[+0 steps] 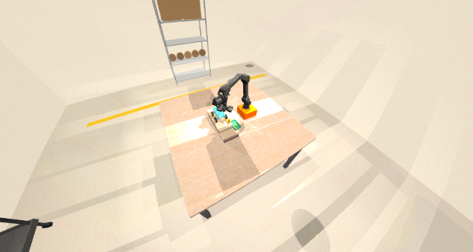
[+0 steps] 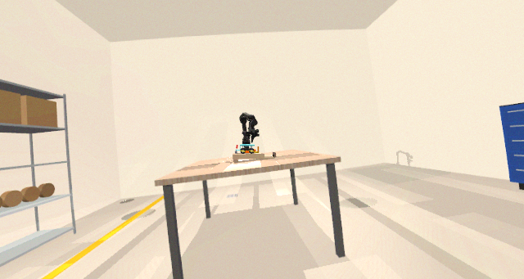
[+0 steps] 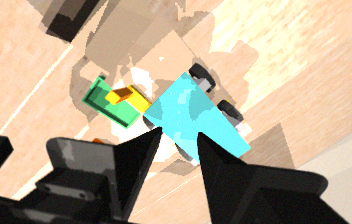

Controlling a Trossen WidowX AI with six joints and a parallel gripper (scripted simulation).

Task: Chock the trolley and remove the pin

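My gripper tip is 140 mm to the left of the red-headed stop pin, 40 mm above it and 20 mm past it. The rest, counted from my gripper tip: yellow chock: 90 mm below, 60 mm to the left, 30 mm behind; then green tray: 180 mm below, 100 mm behind, 90 mm to the left; then blue trolley: 60 mm below, 40 mm to the right, 10 mm ahead.
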